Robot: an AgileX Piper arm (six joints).
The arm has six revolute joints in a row. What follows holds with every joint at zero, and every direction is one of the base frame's. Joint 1 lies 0.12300 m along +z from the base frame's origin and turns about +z. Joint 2 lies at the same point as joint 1 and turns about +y. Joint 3 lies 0.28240 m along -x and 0.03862 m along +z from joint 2 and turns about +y. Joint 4 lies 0.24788 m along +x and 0.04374 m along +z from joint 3 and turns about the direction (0.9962, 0, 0.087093). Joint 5 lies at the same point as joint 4 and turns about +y. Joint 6 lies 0.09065 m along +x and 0.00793 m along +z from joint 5 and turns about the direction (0.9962, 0, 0.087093). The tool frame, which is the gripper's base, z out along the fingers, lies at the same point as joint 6; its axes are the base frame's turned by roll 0.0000, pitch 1.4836 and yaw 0.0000 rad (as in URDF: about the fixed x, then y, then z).
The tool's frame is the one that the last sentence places.
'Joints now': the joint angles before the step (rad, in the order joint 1, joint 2, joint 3, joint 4, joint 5, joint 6). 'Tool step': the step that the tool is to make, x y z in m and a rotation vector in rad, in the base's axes. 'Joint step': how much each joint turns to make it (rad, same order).
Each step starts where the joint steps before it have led.
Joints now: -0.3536, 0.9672, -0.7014, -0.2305, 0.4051, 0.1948
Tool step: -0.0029, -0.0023, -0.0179, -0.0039, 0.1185, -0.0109
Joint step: 0.0001, 0.0217, 0.0304, -0.0513, 0.0609, 0.0108
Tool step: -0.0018, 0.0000, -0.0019, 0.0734, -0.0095, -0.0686
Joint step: -0.0003, 0.0002, -0.0005, 0.0027, 0.0299, 0.0938
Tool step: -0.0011, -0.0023, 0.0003, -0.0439, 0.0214, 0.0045
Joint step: 0.0000, 0.0000, 0.0001, -0.0574, 0.0067, 0.0104
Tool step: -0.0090, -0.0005, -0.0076, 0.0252, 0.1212, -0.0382
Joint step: 0.0001, 0.0000, 0.0002, -0.0065, 0.1291, -0.0031
